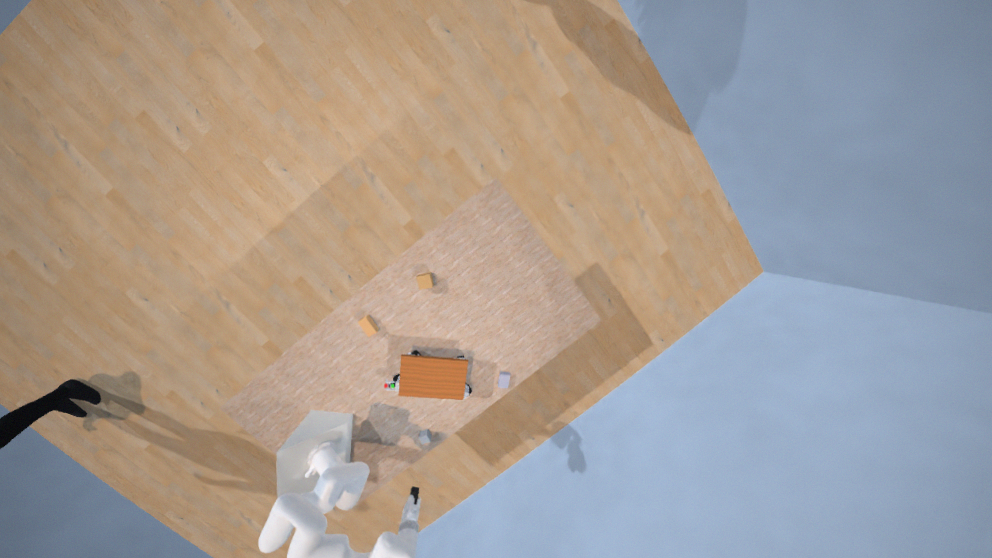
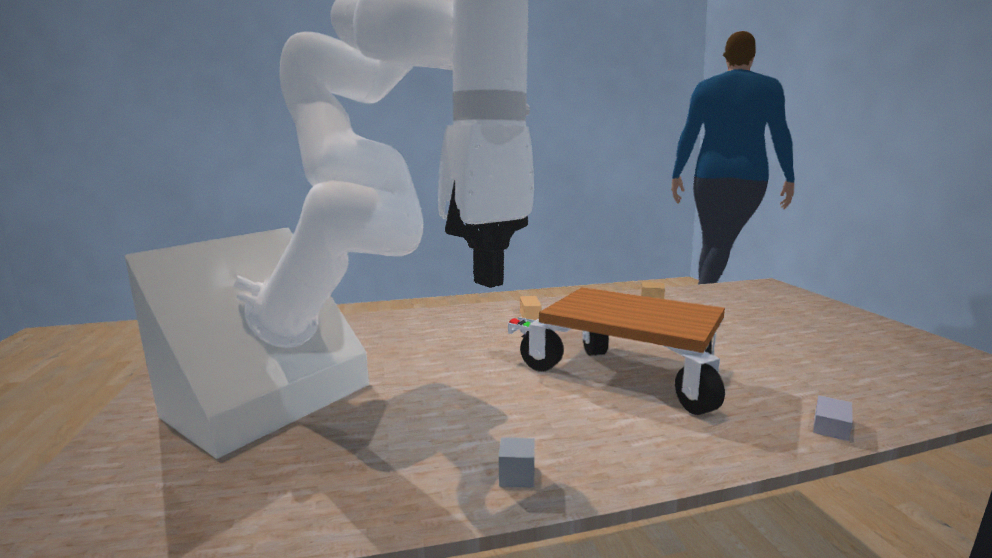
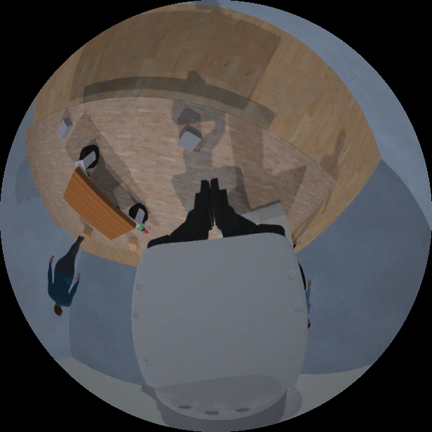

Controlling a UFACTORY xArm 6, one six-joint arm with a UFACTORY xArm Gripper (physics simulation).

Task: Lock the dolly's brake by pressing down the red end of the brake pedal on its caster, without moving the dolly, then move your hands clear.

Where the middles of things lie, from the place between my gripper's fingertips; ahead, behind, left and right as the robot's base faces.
Labels:
I see my gripper 360 mm short of the dolly (image 2: 686, 328), 230 mm to the right of it and 220 mm above it. From my hand the other things lie so: lilac block (image 2: 833, 417) 550 mm ahead, 260 mm below, 70 mm to the right.

